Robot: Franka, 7 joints.
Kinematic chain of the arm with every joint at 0, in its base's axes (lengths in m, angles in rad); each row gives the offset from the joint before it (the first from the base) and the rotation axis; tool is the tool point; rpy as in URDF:
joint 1: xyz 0 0 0.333 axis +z
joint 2: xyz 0 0 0 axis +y
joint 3: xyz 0 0 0.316 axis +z
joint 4: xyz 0.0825 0 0 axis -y
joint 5: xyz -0.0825 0 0.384 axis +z
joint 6: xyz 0 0 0 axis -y
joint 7: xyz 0.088 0 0 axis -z
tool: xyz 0 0 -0.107 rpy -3.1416 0 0
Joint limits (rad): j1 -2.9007..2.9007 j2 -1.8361..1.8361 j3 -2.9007..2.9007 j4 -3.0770..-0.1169 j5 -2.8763..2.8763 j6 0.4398..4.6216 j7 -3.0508..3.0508
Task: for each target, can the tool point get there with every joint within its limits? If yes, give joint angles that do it. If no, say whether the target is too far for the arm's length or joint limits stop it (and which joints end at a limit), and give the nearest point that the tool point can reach.
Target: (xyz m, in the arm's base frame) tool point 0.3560 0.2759 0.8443
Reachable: yes | joints -0.2796 0.9605 2.0056 -1.0218 0.7074 1.0591 -1.5924
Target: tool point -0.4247 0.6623 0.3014
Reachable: yes | joints -1.2862 -1.1315 -2.3943 -0.7768 -0.8495 1.6473 2.3415
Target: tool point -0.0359 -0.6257 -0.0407
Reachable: yes | joints -1.6513 1.5544 0.3906 -0.8657 -1.3416 1.0639 2.4346
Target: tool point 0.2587 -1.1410 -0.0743
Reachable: no: too far | nearest point 0.1792 -0.7901 0.0509 | short by 0.381 m
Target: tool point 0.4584 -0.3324 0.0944
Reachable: yes | joints -0.0446 1.1303 -0.3899 -1.8553 -1.9084 1.0147 1.2941
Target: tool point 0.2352 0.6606 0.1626
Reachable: yes | joints 0.9033 1.5250 0.3686 -0.6582 -1.7249 4.0363 -0.8544
